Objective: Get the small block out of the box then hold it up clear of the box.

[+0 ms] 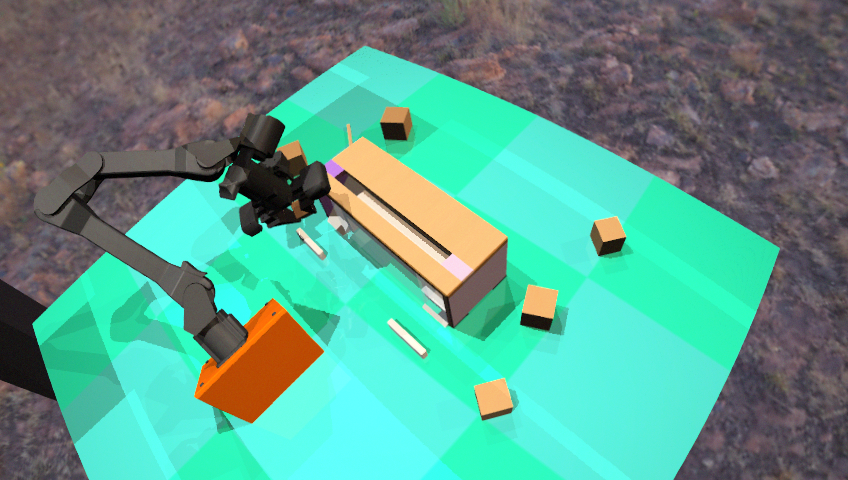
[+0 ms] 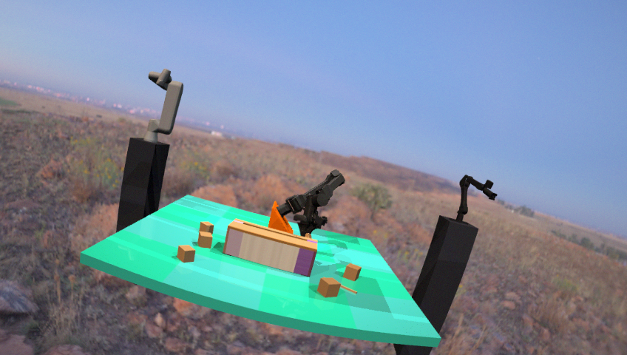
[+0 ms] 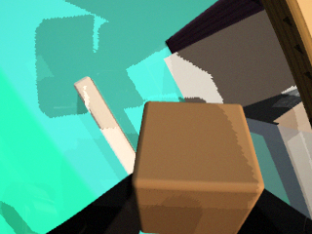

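The tan block lies 1 cm to the left of my gripper tip and 1 cm above it. The rest, counted from my gripper tip: long tan box: 9 cm ahead, 13 cm to the right, 4 cm below.
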